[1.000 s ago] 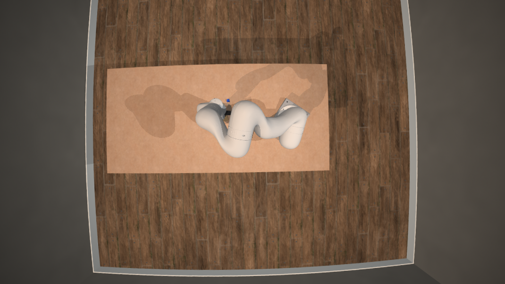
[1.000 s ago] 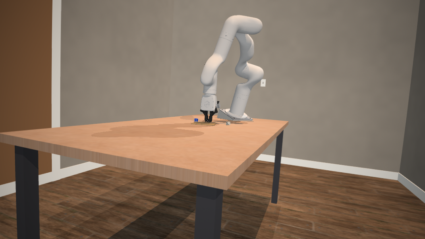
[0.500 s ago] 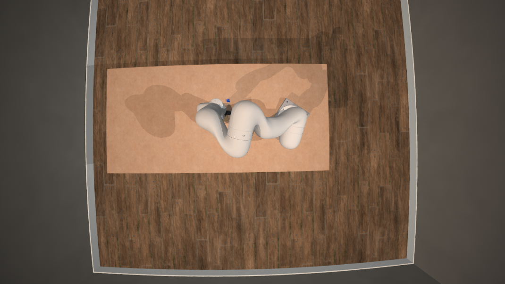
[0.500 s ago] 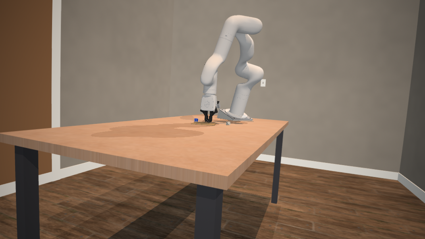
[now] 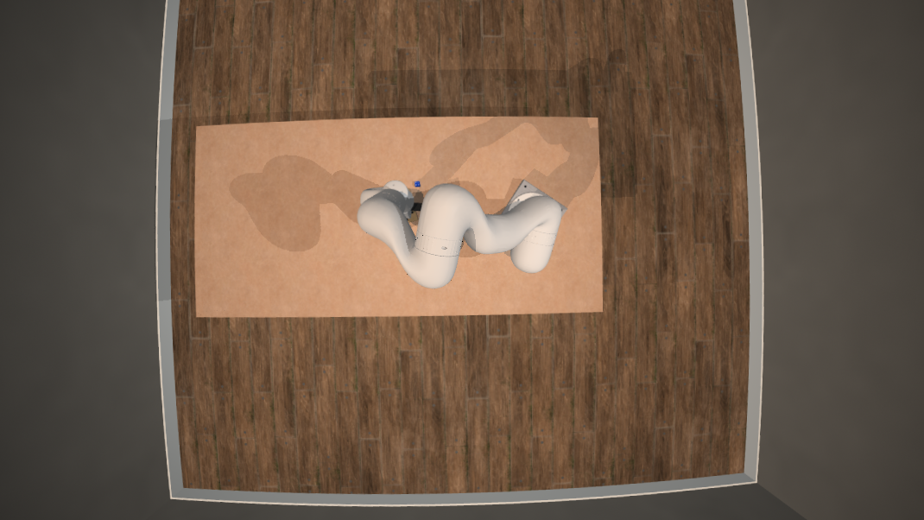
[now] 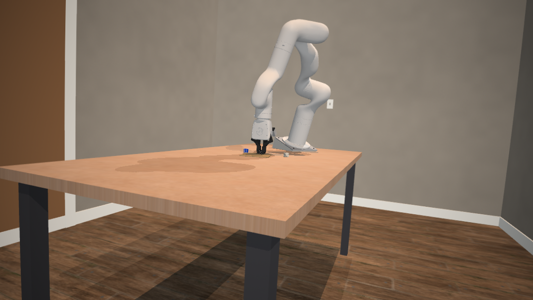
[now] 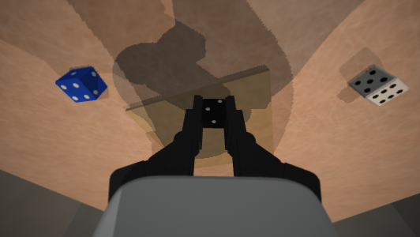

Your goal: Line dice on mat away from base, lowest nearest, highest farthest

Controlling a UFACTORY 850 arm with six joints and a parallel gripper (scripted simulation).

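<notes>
The black die is 1 cm below my hand. Also, from my hand: blue die 11 cm to the right, 2 cm below, 2 cm behind; then white die 13 cm to the left, 4 cm behind, 2 cm below; then mat 5 cm ahead, 2 cm below.
</notes>
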